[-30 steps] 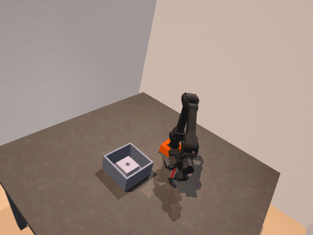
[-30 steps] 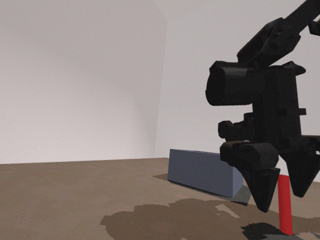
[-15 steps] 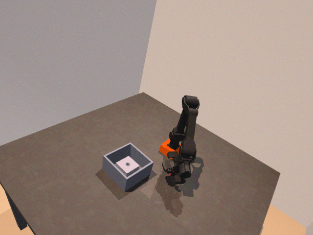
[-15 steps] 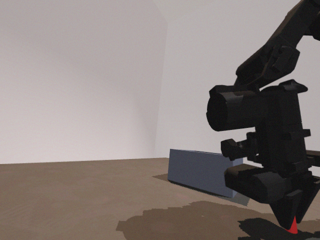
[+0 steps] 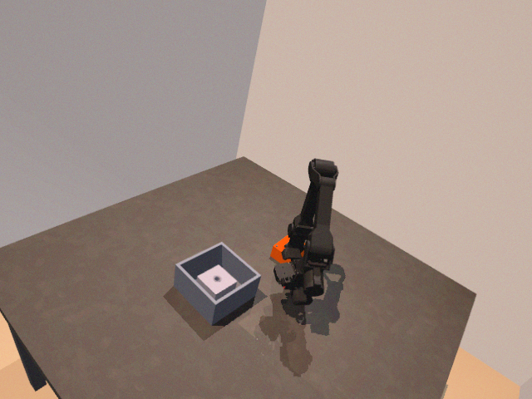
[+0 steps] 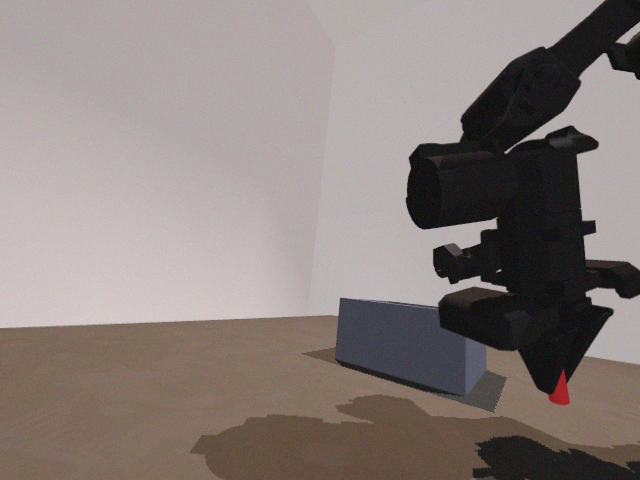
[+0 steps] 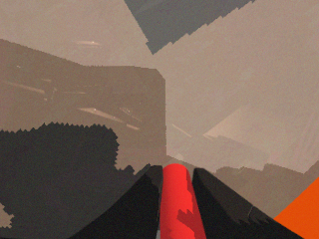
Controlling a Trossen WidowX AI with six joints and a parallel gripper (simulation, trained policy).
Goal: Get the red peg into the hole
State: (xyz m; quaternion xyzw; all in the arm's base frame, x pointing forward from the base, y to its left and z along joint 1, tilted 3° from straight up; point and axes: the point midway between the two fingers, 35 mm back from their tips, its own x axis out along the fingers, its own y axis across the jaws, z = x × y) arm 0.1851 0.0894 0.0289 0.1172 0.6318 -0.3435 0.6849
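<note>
My gripper tip is 170 mm to the left of the grey box, 150 mm short of it and 20 mm above it. Round my gripper tip: red peg: 30 mm above, 10 mm to the left.
</note>
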